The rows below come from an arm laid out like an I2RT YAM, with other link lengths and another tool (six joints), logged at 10 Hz.
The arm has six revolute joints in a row. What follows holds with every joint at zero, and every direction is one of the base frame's.
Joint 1 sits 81.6 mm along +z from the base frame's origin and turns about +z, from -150.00 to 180.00 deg.
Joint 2 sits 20.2 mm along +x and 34.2 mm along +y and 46.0 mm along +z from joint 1 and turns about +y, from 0.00 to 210.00 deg.
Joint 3 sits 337.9 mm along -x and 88.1 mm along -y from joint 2 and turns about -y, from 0.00 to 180.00 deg.
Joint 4 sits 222.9 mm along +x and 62.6 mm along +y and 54.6 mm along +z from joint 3 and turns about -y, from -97.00 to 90.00 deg.
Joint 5 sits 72.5 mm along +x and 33.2 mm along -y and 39.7 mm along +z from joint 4 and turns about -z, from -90.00 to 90.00 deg.
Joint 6 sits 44.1 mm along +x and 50.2 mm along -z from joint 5 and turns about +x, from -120.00 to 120.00 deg.
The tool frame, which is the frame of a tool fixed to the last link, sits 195.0 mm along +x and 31.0 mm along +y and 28.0 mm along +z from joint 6; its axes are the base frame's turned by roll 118.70, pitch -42.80 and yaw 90.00 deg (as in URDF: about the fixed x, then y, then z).
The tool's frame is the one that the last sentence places.
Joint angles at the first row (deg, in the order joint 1, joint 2, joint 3, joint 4, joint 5, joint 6):
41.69, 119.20, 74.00, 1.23, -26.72, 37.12
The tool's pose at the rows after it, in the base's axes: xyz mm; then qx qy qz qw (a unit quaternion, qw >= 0):
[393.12, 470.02, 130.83, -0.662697, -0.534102, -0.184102, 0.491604]
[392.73, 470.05, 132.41, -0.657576, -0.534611, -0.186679, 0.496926]
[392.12, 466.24, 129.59, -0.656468, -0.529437, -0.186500, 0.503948]
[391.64, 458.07, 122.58, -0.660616, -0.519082, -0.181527, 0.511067]
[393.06, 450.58, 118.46, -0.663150, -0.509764, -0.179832, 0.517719]
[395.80, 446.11, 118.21, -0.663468, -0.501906, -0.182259, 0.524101]
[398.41, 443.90, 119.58, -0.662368, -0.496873, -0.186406, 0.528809]
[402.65, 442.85, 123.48, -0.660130, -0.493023, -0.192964, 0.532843]
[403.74, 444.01, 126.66, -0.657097, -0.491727, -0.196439, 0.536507]
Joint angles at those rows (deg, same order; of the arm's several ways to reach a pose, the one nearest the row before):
41.47, 119.20, 73.89, 1.80, -27.22, 37.15
41.21, 119.20, 73.32, 2.96, -28.08, 37.21
40.69, 119.20, 71.90, 4.56, -29.02, 37.76
39.83, 119.20, 70.13, 5.69, -29.98, 38.50
38.89, 119.20, 68.75, 6.81, -30.94, 39.13
38.17, 119.20, 67.90, 8.03, -31.70, 39.92
37.71, 119.20, 67.35, 9.21, -32.21, 40.58
37.28, 119.20, 67.27, 10.24, -32.62, 41.19
37.21, 119.20, 67.26, 10.94, -32.97, 41.65

